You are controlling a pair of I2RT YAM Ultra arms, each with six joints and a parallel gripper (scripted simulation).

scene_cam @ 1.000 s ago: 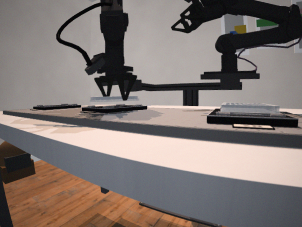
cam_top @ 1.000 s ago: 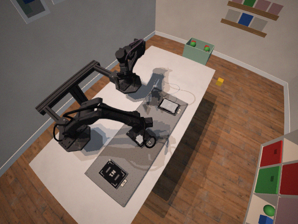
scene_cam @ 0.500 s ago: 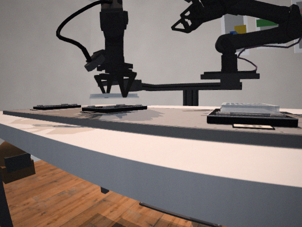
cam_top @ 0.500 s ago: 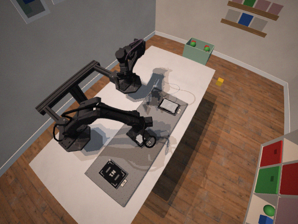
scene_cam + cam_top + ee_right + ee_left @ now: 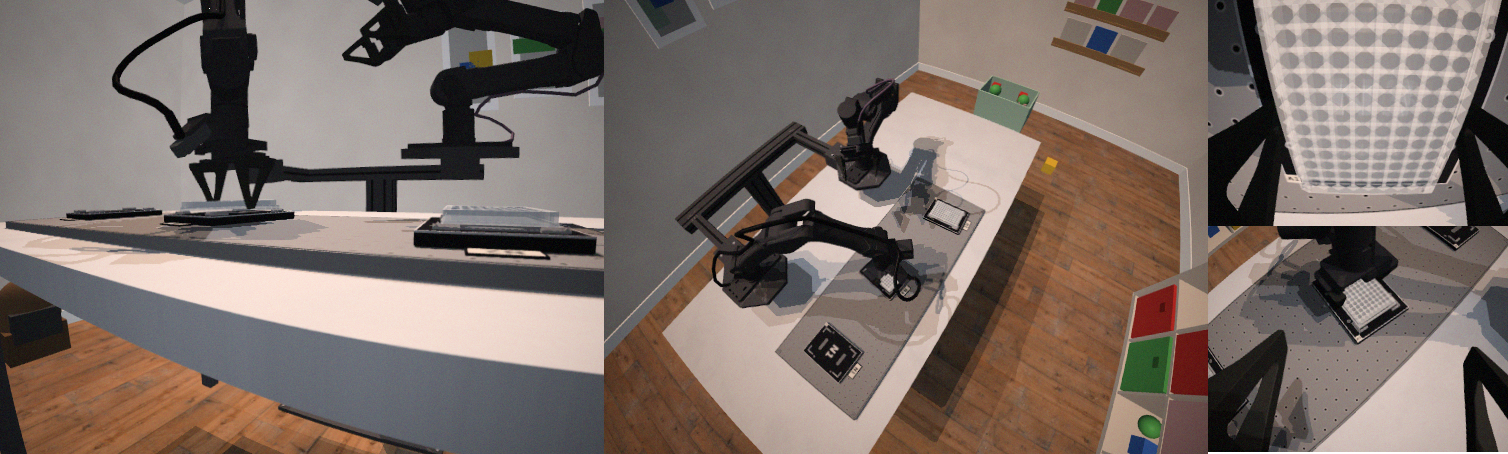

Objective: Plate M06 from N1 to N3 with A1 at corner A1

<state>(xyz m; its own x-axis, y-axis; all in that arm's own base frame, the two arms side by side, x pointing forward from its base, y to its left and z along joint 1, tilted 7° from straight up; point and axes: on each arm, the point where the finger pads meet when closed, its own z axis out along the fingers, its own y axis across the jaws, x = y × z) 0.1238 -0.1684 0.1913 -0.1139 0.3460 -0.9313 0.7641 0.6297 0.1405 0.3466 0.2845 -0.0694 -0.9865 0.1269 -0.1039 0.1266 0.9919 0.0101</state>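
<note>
Now: right hand 2 cm above the N3 nest. From my right hand the other things lie so: plate (5 cm ahead, 36 cm to the left, 1 cm below).
</note>
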